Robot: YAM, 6 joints.
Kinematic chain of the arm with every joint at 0, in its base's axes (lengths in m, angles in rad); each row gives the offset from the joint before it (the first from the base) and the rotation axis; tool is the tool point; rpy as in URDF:
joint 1: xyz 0 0 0.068 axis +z
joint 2: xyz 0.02 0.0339 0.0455 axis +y
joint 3: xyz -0.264 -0.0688 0 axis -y
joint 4: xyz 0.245 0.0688 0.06 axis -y
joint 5: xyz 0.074 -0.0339 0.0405 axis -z
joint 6: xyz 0.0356 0 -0.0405 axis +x
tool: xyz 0 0 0 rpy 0 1.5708 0
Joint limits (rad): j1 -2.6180..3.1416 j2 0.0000..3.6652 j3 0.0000..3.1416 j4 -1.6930..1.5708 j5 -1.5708..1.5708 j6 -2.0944..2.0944
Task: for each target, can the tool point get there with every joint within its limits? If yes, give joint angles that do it. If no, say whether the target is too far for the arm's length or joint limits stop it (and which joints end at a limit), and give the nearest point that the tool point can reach.
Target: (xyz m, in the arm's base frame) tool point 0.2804 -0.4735 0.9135
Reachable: no: too far | nearest point 0.1864 -0.3147 0.6351 | short by 0.334 m
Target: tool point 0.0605 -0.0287 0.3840
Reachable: yes | joints -0.4625 0.3117 0.4961 0.7122 -0.0382 0.7463
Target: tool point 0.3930 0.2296 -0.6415
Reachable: no: too far | nearest point 0.3130 0.1829 -0.3620 | short by 0.294 m
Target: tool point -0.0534 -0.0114 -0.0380
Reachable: yes | joints 0.6790 3.3544 0.4161 -0.3292 -0.7647 0.7885
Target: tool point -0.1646 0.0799 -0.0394
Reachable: yes | joints 2.6117 2.2835 0.3244 0.6443 -0.4112 0.1049
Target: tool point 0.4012 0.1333 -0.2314
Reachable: yes | joints 0.2624 3.2259 1.8586 0.1098 -0.7638 1.5304
